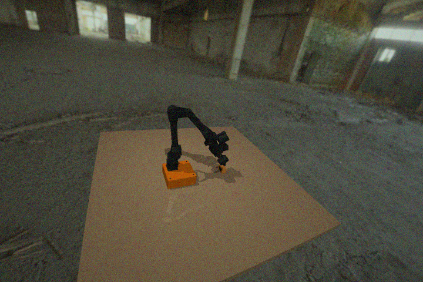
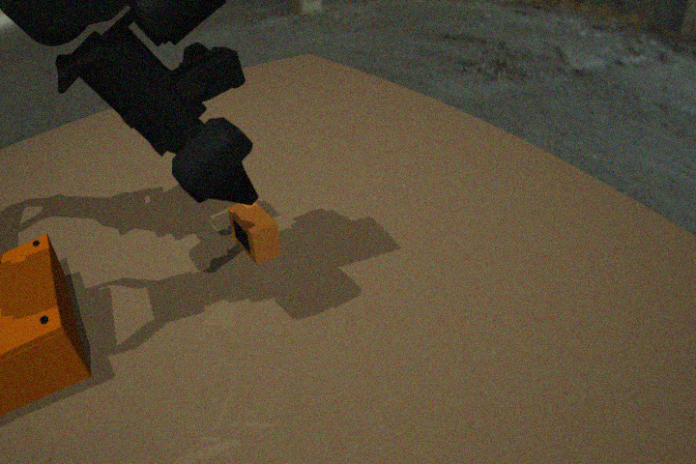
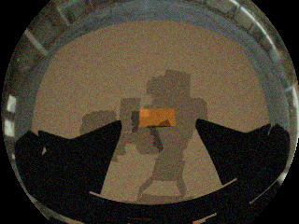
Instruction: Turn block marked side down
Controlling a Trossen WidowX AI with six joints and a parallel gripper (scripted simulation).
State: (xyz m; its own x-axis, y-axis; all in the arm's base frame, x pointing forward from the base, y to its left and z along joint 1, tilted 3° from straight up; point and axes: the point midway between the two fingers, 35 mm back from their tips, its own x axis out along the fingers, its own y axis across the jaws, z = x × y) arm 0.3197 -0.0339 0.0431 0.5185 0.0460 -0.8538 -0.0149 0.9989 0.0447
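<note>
The orange block is 1 cm ahead of my gripper tip and 7 cm below it.
</note>
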